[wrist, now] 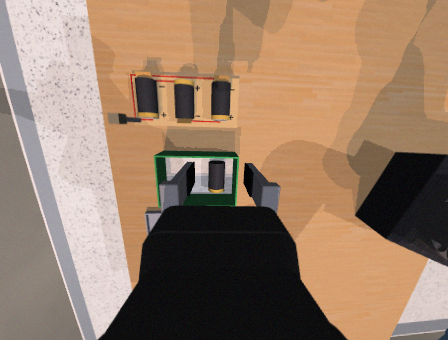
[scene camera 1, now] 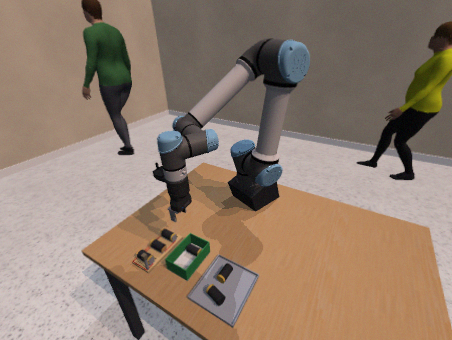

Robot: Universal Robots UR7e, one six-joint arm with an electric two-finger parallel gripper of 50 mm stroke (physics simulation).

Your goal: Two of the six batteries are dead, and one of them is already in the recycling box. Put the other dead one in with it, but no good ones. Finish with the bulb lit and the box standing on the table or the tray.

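My gripper is open and empty, high above the table; in the wrist view its fingers overlap the green box. One black battery lies in the box, at its right side in the wrist view. The holder board beside the box carries three batteries: one, a middle one and another. On the grey tray lie two batteries. I cannot make out the bulb or whether it is lit.
A small grey piece on a dark stem stands at the holder's left end in the wrist view. The robot's black base stands on the wooden table. Two people are beyond the table.
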